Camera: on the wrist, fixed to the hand. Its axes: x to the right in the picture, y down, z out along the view.
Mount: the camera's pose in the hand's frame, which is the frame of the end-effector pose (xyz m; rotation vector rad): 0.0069 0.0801 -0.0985 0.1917 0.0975 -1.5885
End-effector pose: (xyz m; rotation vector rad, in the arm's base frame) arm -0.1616 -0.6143 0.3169 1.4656 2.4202 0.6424
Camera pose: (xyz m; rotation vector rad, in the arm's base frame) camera -0.1438 -0.6002 0.4420 -0.6855 2.7339 0.0525
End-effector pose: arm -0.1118 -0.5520 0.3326 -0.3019 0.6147 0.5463
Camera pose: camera -0.1979 -0.5254 0.2429 -0.5270 0.3522 -1.0499
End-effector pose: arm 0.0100 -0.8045 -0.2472 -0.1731 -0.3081 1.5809
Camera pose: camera -0.0371 -0.7899 -0.3644 0.1454 -0.1203 0.0185
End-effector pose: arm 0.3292 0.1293 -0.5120 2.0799 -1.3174 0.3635
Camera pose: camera 0.2718 0.1648 -0.4042 2.4969 0.6467 -0.1462
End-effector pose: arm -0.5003 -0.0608 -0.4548 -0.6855 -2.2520 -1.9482
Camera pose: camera -0.4976 -0.1461 -0.3606 -1.0247 1.8572 1.0771
